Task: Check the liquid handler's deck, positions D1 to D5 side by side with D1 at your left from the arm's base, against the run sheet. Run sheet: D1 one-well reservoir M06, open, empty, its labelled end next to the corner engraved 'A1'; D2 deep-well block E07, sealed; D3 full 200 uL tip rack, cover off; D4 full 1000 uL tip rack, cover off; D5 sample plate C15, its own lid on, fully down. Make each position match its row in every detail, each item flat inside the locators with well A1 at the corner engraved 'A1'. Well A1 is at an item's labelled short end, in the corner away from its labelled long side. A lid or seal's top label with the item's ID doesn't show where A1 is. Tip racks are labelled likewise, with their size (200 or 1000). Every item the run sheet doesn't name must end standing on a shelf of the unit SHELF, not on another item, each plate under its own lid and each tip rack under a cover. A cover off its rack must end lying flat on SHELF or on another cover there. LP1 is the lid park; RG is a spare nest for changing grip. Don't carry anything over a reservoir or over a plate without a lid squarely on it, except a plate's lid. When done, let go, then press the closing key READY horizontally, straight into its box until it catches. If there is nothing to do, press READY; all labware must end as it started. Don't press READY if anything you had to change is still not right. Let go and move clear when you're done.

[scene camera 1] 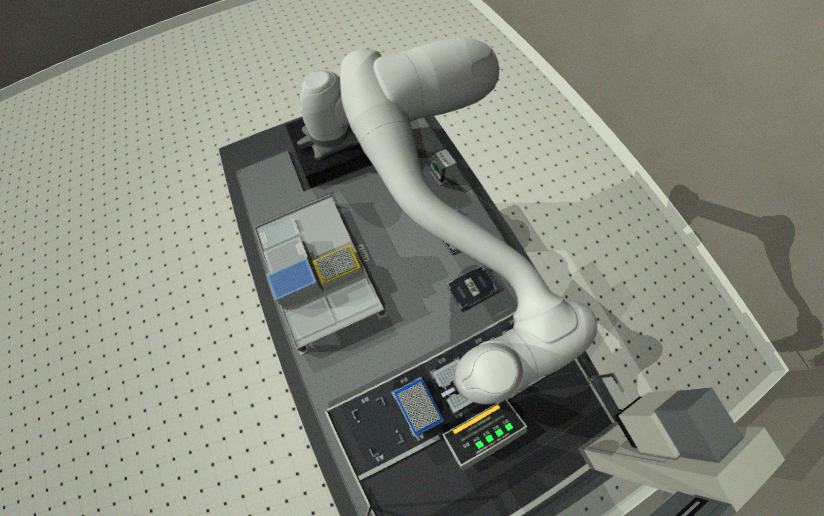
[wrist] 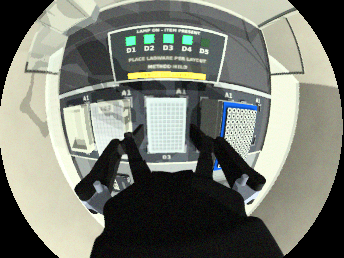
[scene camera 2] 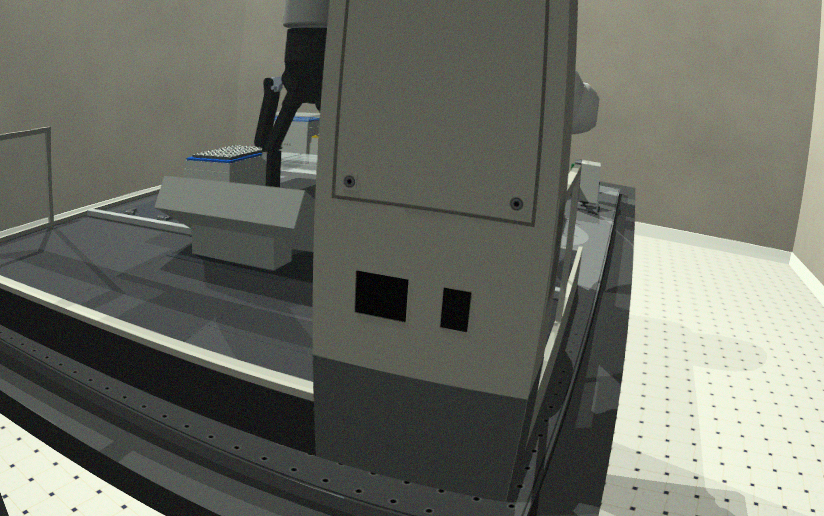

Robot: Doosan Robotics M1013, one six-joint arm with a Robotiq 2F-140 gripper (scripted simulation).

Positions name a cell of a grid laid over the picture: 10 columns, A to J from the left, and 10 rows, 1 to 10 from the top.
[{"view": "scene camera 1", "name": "blue-rimmed tip rack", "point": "F8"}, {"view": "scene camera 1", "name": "yellow-rimmed tip rack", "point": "E6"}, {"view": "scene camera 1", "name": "shelf unit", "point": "D5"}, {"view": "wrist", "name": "gripper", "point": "E6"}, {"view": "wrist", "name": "blue-rimmed tip rack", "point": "G5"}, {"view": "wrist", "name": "one-well reservoir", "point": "C6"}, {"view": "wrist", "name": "sealed deep-well block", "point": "D5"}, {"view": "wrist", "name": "white well plate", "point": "E6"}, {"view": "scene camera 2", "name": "grey tower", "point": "G6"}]
